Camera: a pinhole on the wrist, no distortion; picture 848 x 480 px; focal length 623.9 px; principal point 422.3 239.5 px. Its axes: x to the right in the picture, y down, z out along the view. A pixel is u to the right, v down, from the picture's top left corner.
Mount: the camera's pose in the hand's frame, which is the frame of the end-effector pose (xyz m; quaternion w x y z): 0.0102 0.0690 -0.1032 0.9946 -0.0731 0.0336 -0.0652
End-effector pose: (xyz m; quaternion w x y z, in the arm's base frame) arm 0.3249 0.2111 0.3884 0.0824 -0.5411 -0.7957 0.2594
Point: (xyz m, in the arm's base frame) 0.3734 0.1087 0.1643
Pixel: 191 232
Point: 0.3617 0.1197 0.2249
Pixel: 174 161
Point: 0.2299 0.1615 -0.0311
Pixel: 433 212
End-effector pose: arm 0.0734 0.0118 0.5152 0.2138 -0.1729 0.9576 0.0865
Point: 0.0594 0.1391 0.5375
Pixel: 93 424
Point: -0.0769 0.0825 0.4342
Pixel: outside the picture
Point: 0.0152 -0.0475 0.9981
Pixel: behind the camera
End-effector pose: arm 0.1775 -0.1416 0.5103 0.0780 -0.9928 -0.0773 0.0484
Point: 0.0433 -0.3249 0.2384
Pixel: 101 343
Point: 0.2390 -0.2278 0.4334
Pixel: 529 305
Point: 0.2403 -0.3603 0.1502
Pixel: 413 451
